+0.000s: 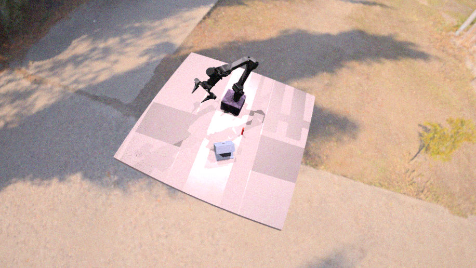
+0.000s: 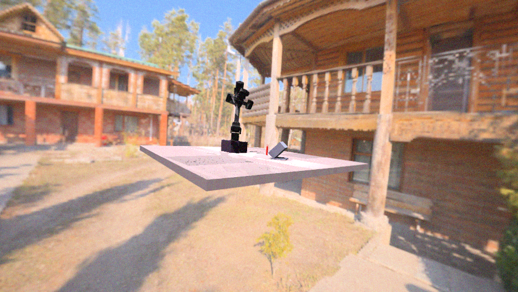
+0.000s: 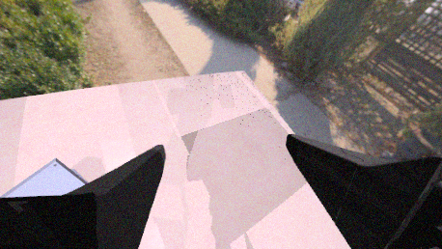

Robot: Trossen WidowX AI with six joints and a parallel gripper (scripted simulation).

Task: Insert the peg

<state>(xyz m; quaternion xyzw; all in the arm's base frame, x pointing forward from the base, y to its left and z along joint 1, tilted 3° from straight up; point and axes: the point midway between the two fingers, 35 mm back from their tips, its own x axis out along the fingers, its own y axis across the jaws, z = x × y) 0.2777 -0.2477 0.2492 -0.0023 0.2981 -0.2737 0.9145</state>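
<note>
Now: gripper tip 35 cm to the right of the round red peg, 28 cm above it and 2 cm past it. Round my gripper tip: grey sloped panel (27 cm below, 24 cm to the left, 16 cm ahead).
</note>
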